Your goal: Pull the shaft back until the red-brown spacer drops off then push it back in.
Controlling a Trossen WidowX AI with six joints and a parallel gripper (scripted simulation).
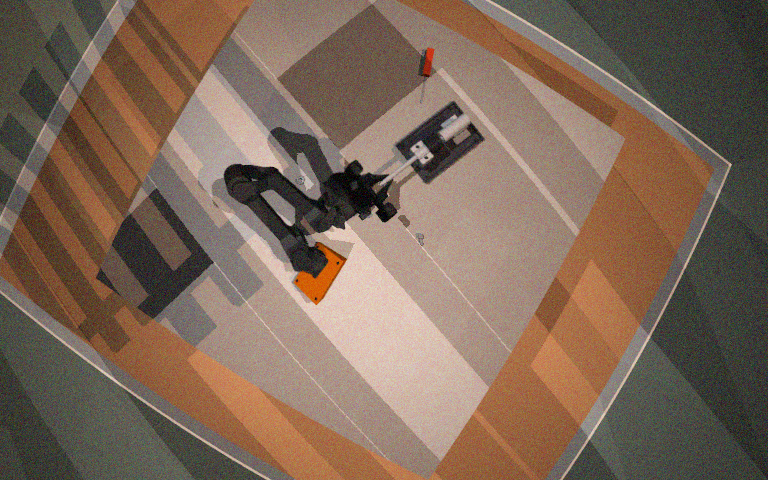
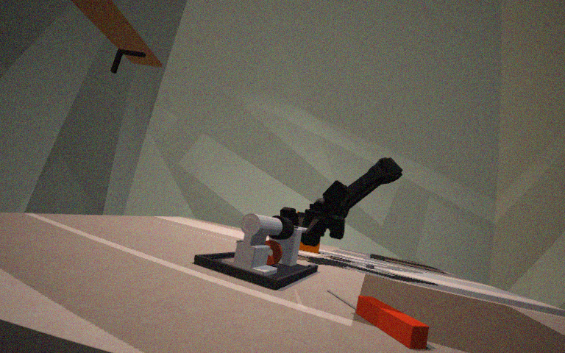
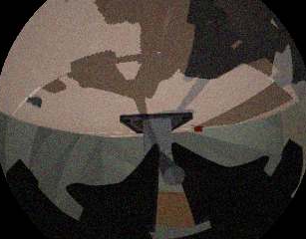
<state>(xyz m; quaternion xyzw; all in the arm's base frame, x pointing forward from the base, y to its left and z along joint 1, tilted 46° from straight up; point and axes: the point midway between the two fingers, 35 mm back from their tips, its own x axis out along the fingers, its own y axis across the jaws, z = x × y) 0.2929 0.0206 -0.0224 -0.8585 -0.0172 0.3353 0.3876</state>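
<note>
Right now my gripper tip is 70 mm short of the light shaft, 20 mm to the left of it and 20 mm below it. Round my gripper tip: small grey piece (80 mm behind, 180 mm to the right, 60 mm below); dark spacer (160 mm ahead, 40 mm to the right, 20 mm above); red-brown spacer (170 mm ahead, 40 mm to the right, 30 mm below).
</note>
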